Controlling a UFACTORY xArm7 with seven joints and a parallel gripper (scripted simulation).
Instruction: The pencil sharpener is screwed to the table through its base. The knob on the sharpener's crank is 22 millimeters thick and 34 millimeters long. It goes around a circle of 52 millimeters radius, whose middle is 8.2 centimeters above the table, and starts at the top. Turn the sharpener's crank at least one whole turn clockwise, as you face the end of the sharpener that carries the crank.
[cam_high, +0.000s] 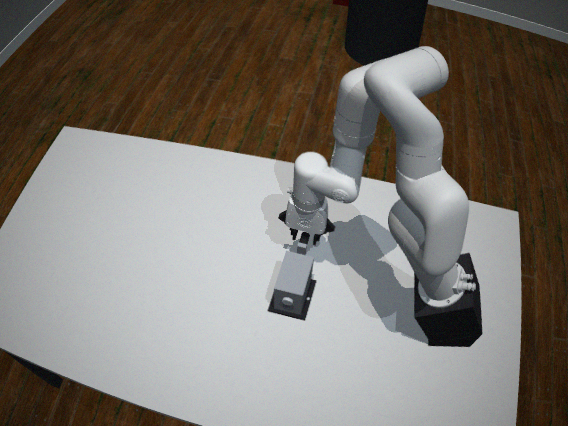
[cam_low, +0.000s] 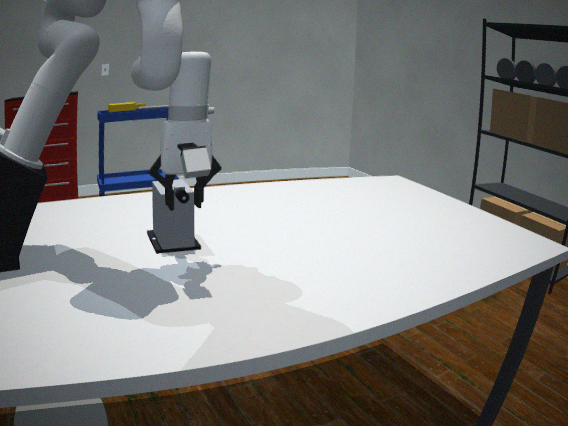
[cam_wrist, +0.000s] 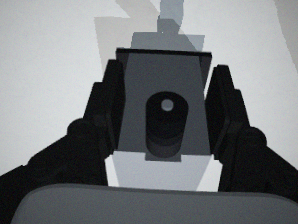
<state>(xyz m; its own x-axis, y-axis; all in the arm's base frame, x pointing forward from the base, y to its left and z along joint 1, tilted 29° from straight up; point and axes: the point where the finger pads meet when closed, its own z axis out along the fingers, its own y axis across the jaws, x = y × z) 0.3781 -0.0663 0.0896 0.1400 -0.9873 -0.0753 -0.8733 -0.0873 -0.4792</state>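
Now: the dark crank knob 20 mm to the left of my hand.
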